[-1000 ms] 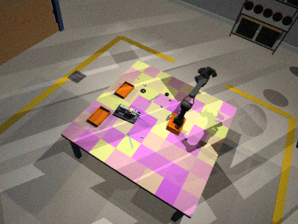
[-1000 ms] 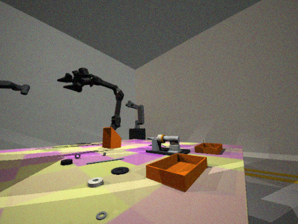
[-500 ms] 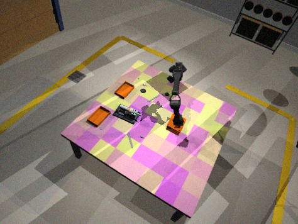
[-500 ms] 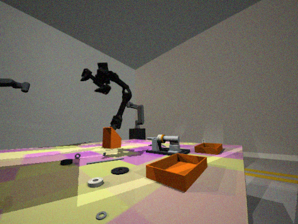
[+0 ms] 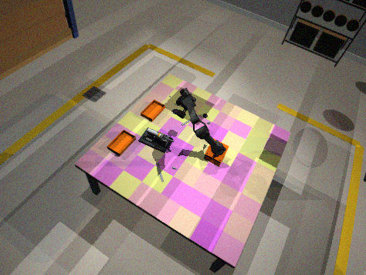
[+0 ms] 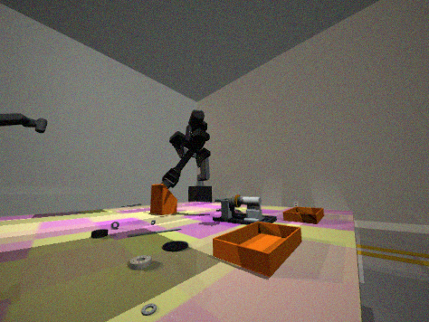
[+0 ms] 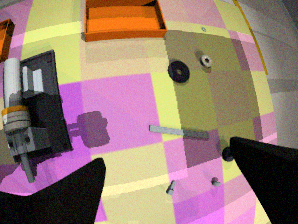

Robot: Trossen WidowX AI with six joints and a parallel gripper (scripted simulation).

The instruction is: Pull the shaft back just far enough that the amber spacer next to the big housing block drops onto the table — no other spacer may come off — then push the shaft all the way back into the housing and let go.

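Right now the grey shaft is 210 mm to the left of my gripper tip, 160 mm below it and 20 mm ahead of it. The rest, counted from my gripper tip: black disc: 240 mm below, 160 mm ahead, 140 mm to the right; then amber spacer: 210 mm to the left, 160 mm below, 50 mm ahead.
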